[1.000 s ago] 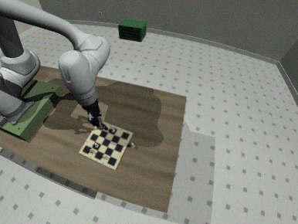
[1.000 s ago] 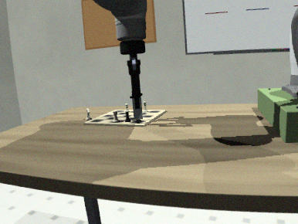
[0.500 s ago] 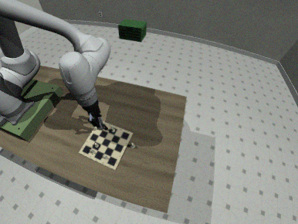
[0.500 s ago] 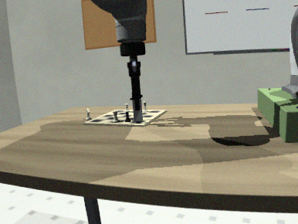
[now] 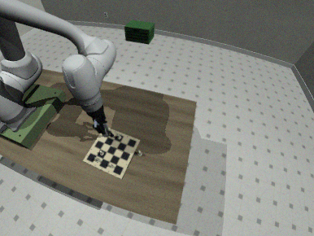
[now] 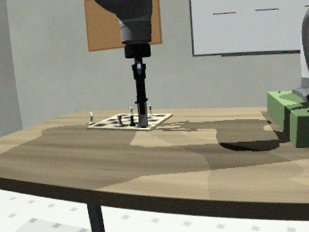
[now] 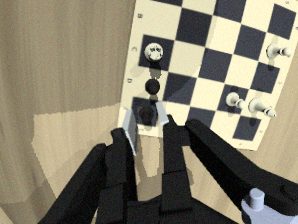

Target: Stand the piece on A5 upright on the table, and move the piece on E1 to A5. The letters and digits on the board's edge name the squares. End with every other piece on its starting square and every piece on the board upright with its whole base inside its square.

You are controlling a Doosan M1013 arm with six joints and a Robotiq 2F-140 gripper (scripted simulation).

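The small chessboard lies 8 cm to the right of my hand, 7 cm ahead of it and 4 cm below it.
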